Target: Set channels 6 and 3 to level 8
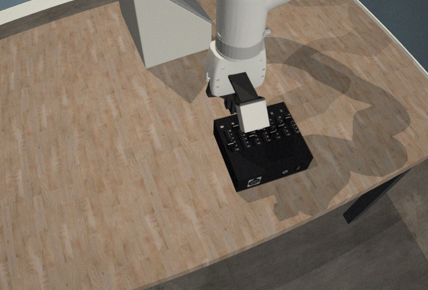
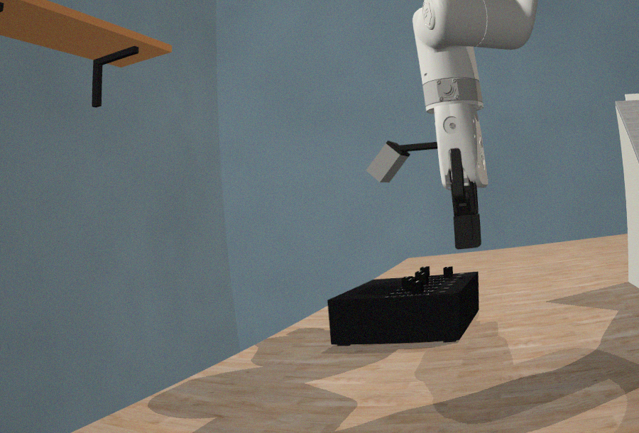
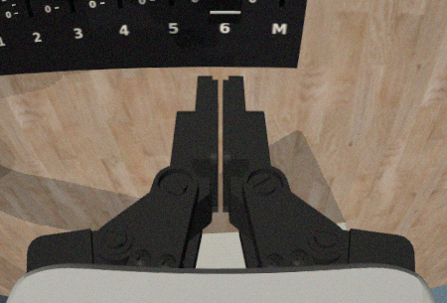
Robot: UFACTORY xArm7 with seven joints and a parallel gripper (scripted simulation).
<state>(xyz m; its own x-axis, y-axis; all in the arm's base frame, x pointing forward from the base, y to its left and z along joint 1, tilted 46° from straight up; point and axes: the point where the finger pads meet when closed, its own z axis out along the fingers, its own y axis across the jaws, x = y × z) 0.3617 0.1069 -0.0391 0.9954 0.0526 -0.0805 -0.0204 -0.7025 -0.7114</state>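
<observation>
The channel 6 fader cap lies 4 cm below my hand and 3 cm ahead of it. From my hand the other things lie so: channel 3 fader cap (7 cm ahead, 6 cm to the left, 4 cm below); master fader cap (6 cm ahead, 4 cm below, 3 cm to the right); channel 5 fader cap (6 cm ahead, 4 cm below, 2 cm to the left).
</observation>
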